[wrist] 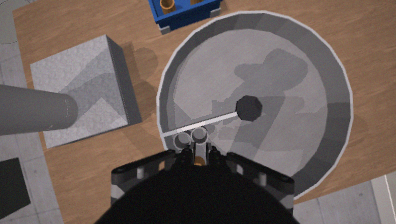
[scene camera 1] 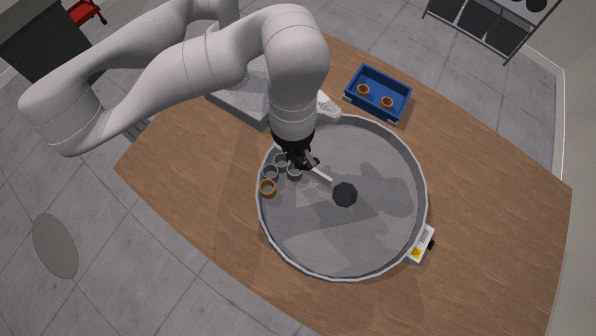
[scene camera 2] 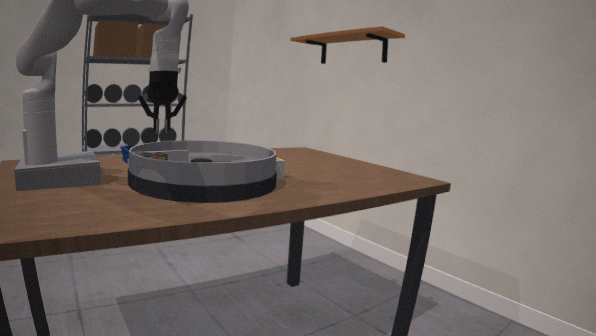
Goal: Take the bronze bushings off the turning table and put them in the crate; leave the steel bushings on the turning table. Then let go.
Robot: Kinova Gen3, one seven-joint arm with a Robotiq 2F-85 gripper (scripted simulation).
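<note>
My gripper [scene camera 2: 161, 133], [wrist: 200, 148], [scene camera 1: 292, 162]. Grey turning table [scene camera 1: 359, 223], [wrist: 280, 100]. Blue crate [scene camera 1: 380, 85].
</note>
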